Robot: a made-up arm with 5 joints.
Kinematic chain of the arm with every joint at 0, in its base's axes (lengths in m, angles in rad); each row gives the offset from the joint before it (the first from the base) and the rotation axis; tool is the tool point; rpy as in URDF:
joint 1: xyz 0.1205 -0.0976 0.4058 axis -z
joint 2: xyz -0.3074 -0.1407 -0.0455 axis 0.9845 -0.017 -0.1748
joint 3: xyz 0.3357 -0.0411 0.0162 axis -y
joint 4: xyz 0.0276 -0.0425 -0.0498 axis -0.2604 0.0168 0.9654
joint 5: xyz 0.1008 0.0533 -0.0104 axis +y
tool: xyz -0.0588 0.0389 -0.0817 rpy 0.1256 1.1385 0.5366
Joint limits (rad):
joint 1: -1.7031..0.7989
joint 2: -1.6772..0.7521
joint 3: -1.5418..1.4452
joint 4: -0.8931..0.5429
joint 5: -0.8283..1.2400
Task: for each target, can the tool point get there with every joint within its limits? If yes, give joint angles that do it. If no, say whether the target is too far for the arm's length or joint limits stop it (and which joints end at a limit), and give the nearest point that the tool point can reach.
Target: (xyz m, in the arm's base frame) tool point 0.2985 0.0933 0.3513
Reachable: yes | joints -1.5080 0.5105 1.0955 0.4316 -0.3015
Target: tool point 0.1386 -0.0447 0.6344
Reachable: no: joint limits stop it (at a limit: joint 3, joint 4, joint 5) | nearest point 0.1865 0.0952 0.5372 | short by 0.177 m
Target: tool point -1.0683 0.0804 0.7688
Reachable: no: too far | nearest point -0.1440 -0.2479 0.3927 | short by 1.050 m
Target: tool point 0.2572 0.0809 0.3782
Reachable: yes | joints -1.3203 -0.3184 1.2060 0.2304 -0.3426
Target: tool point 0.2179 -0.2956 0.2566
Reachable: yes | joints -0.8007 -0.9448 -1.1688 0.0020 -0.2584
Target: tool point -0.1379 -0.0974 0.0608
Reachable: no: joint limits stop it (at a limit: joint 1, joint 3, joint 4, joint 5) | nearest point -0.0819 -0.1326 0.1592 | short by 0.119 m
